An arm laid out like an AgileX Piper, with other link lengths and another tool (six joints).
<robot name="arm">
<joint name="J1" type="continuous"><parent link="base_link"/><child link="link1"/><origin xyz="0 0 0.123"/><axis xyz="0 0 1"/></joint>
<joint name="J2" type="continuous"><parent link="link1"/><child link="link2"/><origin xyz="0 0 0" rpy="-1.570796 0 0"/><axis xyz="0 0 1"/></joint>
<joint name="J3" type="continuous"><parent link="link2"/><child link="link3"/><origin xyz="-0.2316 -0.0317 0"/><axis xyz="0 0 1"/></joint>
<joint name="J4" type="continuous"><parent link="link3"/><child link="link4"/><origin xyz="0.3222 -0.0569 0" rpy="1.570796 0 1.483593"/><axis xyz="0 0 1"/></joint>
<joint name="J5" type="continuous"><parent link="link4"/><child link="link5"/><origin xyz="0 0 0" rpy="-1.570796 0 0"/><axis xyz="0 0 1"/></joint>
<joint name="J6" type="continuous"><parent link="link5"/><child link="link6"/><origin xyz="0 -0.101 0" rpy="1.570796 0 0"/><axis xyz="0 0 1"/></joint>
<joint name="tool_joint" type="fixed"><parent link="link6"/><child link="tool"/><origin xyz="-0.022 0.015 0.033" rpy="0.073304 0 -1.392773"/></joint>
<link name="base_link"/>
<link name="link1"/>
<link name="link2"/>
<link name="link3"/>
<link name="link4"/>
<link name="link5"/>
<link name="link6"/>
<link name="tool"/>
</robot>
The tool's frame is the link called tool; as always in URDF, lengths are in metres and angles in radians. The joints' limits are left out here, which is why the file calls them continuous.
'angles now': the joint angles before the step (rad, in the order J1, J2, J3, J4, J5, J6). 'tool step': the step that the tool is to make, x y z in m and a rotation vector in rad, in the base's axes. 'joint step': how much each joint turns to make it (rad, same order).
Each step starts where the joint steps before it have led.
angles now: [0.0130 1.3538 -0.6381 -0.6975 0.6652 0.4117]
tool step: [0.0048 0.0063 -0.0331 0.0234 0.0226 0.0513]
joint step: [0.0002 0.1163 0.0000 -0.0439 -0.1067 0.0364]
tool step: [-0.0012 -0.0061 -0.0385 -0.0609 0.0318 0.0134]
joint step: [-0.0001 0.1424 0.0002 -0.2303 -0.0460 0.2079]
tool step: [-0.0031 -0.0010 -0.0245 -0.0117 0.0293 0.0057]
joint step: [0.0000 0.0907 -0.0063 -0.1025 -0.0238 0.1038]
